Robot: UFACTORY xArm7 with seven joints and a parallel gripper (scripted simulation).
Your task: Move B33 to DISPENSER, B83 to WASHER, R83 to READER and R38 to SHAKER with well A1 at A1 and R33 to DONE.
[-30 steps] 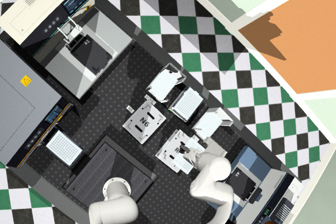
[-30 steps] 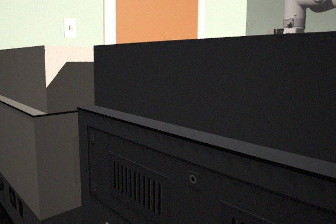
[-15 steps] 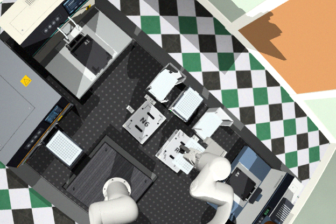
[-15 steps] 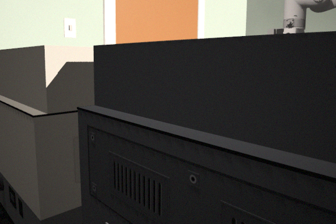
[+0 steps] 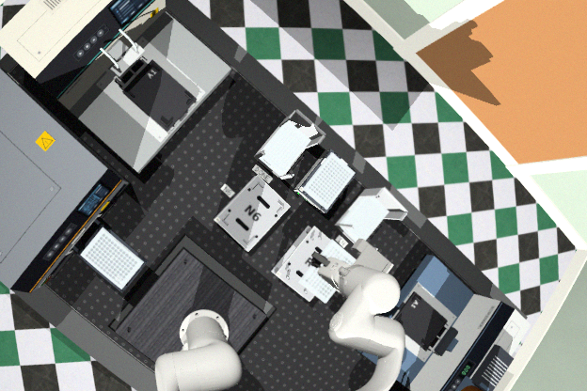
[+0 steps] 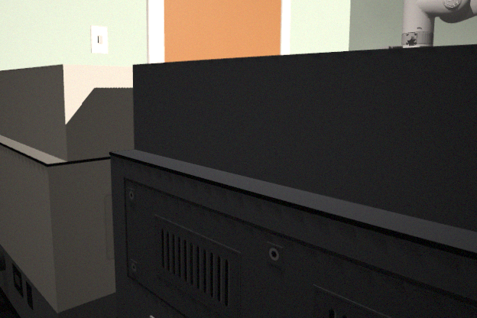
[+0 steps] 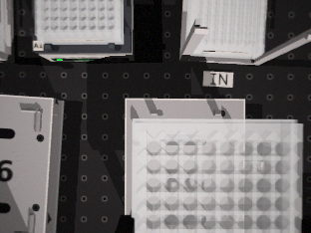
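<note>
Right now my hand is 15 cm above the regrip nest RG. From my hand the other things lie so: dark reader nest 31 cm behind, 40 cm to the left, 11 cm below; then N6 nest 20 cm to the left, 17 cm below.
</note>
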